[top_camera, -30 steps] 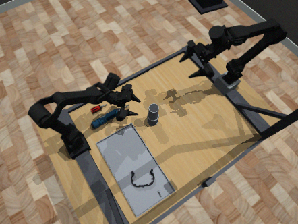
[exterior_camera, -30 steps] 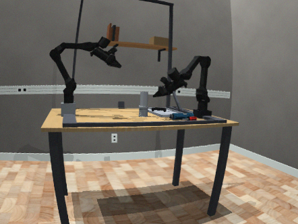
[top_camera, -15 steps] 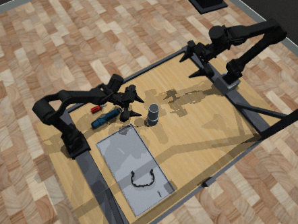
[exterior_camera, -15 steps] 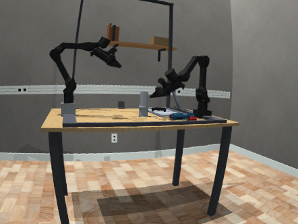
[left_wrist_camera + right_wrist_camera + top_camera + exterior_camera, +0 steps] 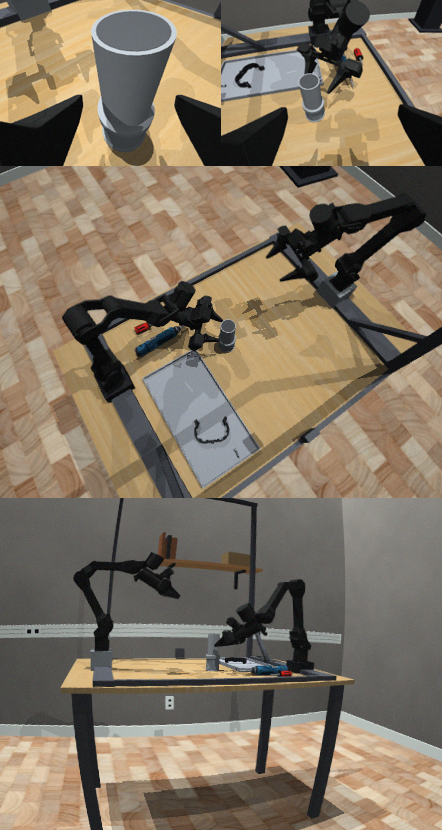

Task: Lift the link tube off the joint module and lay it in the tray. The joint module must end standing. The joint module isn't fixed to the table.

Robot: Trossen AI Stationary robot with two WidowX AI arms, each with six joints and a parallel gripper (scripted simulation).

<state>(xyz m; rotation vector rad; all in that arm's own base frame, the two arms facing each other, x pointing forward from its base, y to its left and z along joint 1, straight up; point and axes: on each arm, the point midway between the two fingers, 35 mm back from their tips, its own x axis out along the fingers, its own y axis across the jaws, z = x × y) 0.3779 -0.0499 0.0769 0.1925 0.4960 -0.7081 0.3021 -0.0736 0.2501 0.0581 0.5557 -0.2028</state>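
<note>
The grey link tube lies 40 mm to the right of my left hand, 20 mm below it and 20 mm behind it. Round my left hand: small red tool 210 mm to the left, 160 mm ahead, 110 mm below; then joint module 100 mm below, 40 mm to the right, 30 mm behind; then grey tray 220 mm behind, 150 mm to the left, 120 mm below.
</note>
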